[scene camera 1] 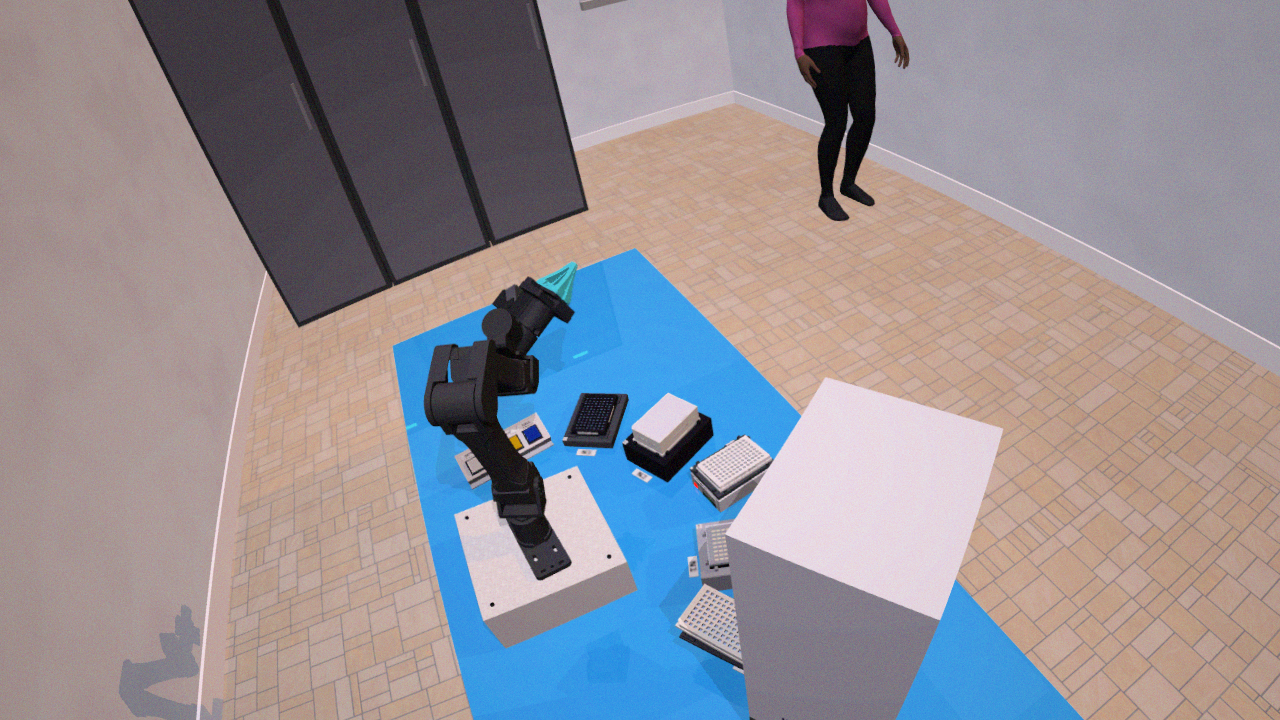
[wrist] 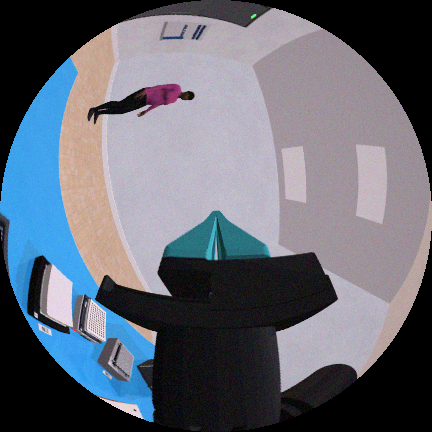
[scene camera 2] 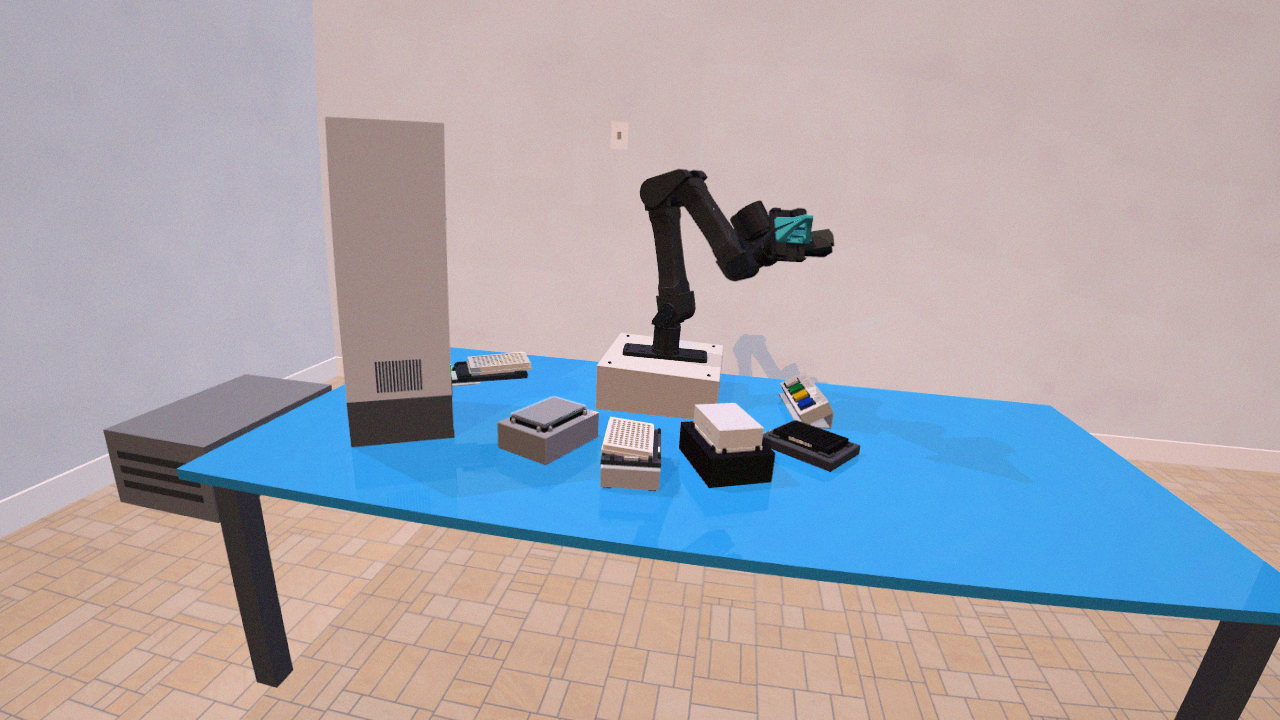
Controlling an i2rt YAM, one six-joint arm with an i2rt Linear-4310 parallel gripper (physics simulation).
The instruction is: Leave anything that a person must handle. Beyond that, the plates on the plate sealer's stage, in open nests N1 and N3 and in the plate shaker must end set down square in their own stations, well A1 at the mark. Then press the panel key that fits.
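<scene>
My gripper [scene camera 1: 571, 270] [scene camera 2: 804, 227] [wrist: 215, 216] is shut and empty, raised high above the far part of the table. A black plate [scene camera 1: 597, 415] [scene camera 2: 810, 436] lies in a low dark nest. A tall white block-like plate [scene camera 1: 665, 421] [scene camera 2: 727, 426] [wrist: 58, 295] sits on a black base. A white well plate [scene camera 1: 735, 462] [scene camera 2: 630, 437] [wrist: 95, 320] rests on a small device. A plate on a grey nest [scene camera 1: 703, 555] [scene camera 2: 514, 440] [wrist: 110, 352] is partly hidden in scene camera 1. Another white plate [scene camera 1: 712, 616] [scene camera 2: 499, 361] lies near the tower. Well A1 marks are too small to read.
The key panel [scene camera 1: 474, 466] [scene camera 2: 812, 408] has coloured keys, partly behind the arm in scene camera 1. A tall white tower [scene camera 1: 863, 492] [scene camera 2: 389, 259] stands on the blue table. A person [scene camera 1: 836, 89] [wrist: 160, 95] stands on the floor beyond the table.
</scene>
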